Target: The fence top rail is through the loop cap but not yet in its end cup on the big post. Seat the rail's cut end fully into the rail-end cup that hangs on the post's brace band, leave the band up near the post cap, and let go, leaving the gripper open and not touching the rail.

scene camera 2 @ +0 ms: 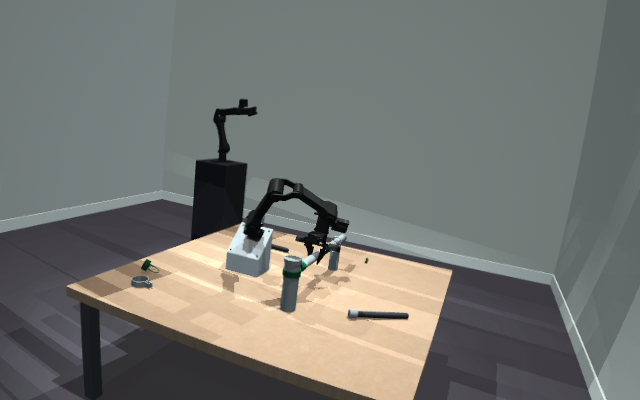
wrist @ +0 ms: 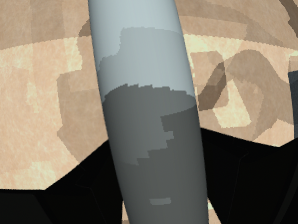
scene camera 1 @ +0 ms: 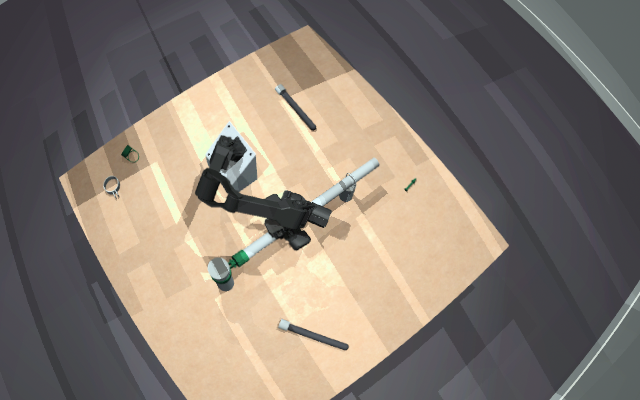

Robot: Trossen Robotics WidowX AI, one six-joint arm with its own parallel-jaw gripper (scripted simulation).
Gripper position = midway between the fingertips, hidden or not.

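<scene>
Gripper (scene camera 1: pixel 278 233), (wrist: pixel 151 138). Top rail (scene camera 1: pixel 361 172), (wrist: pixel 149 105). Big grey post (scene camera 2: pixel 289 290).
</scene>
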